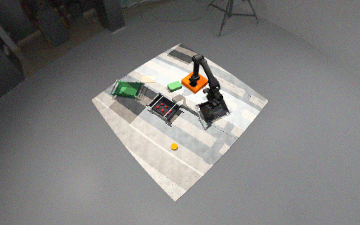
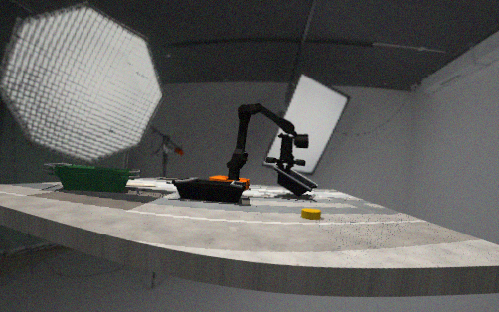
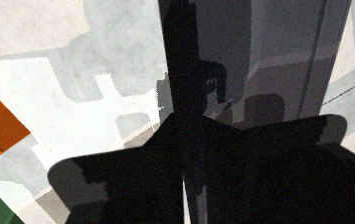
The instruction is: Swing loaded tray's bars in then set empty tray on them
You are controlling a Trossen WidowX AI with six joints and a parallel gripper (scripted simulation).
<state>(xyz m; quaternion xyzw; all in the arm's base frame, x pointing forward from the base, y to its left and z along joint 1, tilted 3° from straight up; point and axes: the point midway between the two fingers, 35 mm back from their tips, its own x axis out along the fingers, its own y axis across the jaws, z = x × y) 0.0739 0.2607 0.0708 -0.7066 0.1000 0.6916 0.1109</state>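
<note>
My gripper tip is now 70 mm to the right of the black tray and 20 mm short of it. Round my gripper tip: light green block: 390 mm to the right, 60 mm below, 50 mm ahead; then yellow disc: 480 mm ahead, 70 mm below, 50 mm to the left.
</note>
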